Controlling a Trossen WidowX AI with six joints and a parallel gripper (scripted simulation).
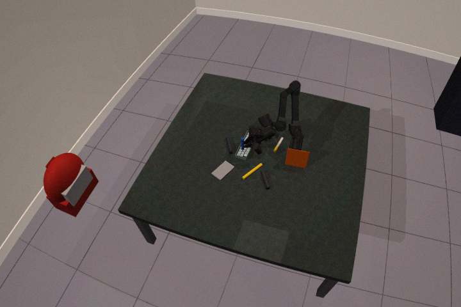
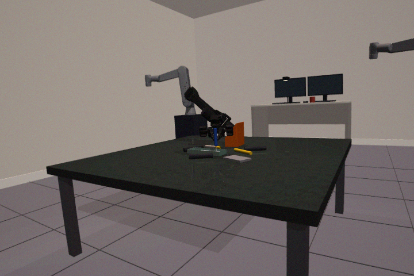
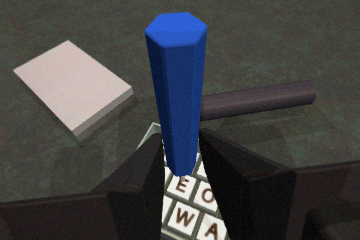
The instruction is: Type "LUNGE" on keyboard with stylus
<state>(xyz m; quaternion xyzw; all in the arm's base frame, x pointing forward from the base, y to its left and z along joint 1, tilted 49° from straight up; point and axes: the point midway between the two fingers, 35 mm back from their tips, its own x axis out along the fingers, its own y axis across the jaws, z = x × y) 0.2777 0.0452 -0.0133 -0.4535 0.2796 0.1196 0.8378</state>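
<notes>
The L key lies 1 cm behind my gripper tip, 8 cm to the right of it and 7 cm below it. Round my gripper tip: blue stylus: 2 cm below; yellow marker: 10 cm behind, 11 cm to the left, 7 cm below; grey pad: 7 cm ahead, 16 cm to the left, 8 cm below.
</notes>
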